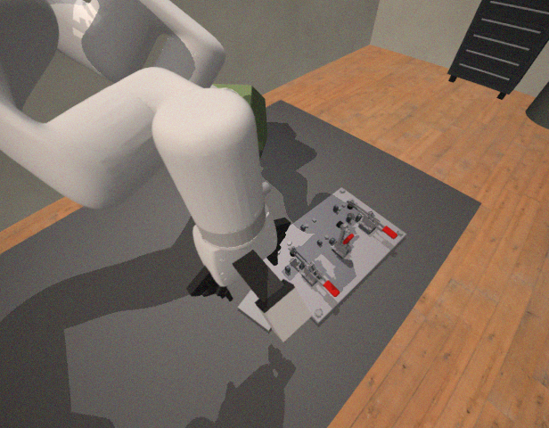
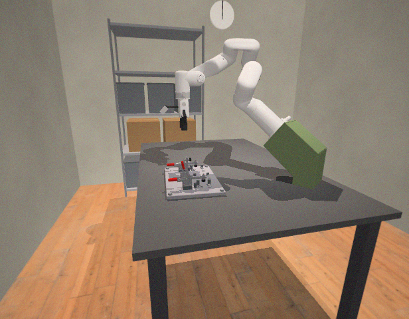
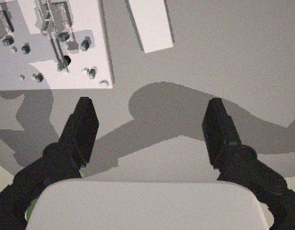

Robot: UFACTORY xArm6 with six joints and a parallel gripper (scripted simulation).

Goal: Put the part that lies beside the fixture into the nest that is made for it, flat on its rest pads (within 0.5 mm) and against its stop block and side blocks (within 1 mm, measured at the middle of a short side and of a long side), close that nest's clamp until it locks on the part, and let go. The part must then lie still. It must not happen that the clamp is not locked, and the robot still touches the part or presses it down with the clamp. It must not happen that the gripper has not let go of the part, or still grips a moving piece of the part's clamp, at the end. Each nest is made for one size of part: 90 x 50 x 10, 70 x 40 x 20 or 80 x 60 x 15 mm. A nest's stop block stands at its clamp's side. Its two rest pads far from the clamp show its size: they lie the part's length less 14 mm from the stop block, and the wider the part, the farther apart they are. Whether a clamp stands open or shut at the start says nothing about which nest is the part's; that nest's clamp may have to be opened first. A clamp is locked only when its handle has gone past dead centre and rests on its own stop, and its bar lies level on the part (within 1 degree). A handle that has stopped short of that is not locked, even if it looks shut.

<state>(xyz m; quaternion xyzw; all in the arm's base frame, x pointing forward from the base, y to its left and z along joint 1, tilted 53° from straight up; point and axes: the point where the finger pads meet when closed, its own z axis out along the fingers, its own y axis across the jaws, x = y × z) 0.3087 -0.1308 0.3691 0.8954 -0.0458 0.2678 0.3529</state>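
My gripper is now 210 mm above the part. Round my hand: fixture plate (70 mm ahead, 250 mm to the left, 210 mm below).
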